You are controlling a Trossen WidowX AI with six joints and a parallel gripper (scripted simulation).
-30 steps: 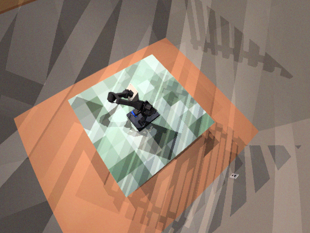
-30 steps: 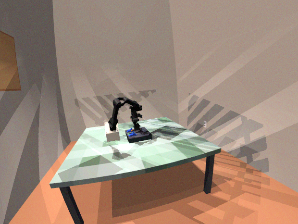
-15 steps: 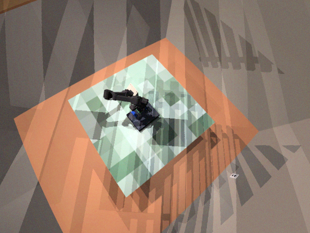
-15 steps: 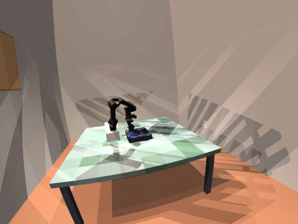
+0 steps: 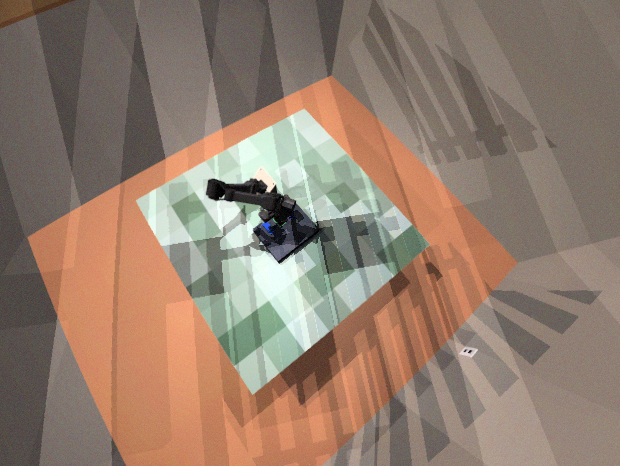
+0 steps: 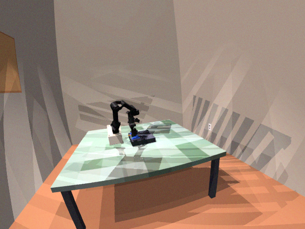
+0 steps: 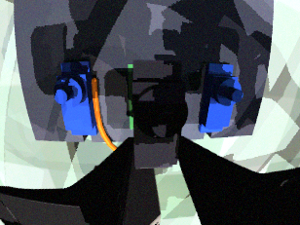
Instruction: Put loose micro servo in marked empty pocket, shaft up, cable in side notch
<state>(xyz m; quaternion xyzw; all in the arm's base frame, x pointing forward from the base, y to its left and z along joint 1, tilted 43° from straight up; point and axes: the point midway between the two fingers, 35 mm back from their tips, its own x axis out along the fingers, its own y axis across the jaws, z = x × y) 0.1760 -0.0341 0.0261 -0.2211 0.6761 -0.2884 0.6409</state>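
My gripper tip is now 12 cm short of the dark deck, 1 cm to the left of it and 8 cm above it.
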